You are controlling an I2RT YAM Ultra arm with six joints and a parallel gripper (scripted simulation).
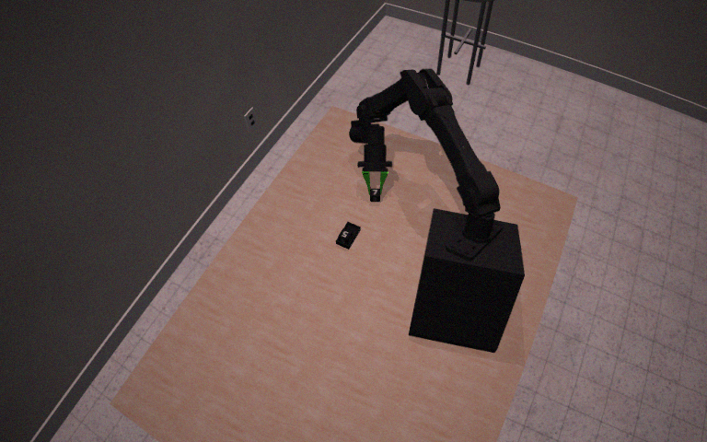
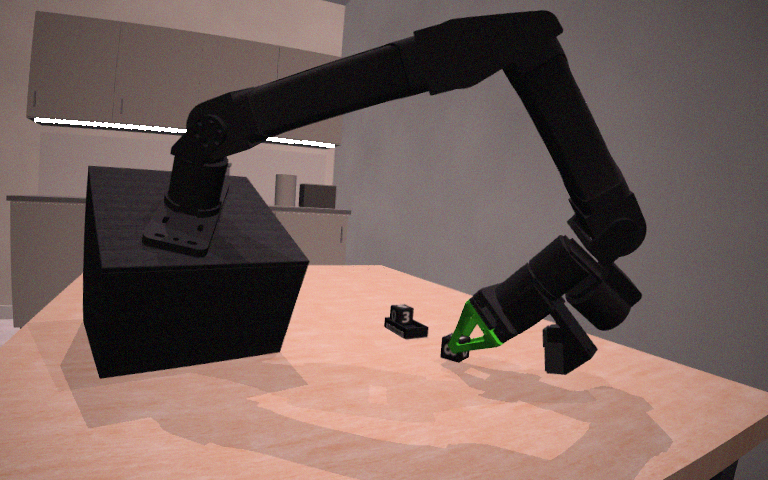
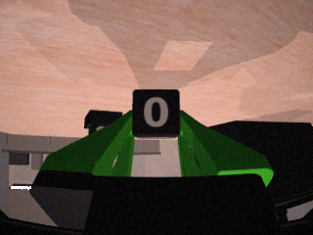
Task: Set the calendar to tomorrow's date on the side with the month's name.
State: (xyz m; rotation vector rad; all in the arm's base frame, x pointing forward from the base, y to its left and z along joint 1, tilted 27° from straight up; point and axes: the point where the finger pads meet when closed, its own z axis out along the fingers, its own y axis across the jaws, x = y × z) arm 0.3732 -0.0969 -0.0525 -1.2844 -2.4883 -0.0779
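My hand is 1 cm to the right of the black cube and 1 cm above it. Round my hand: black tray (16 cm to the left, 2 cm below, 2 cm behind).
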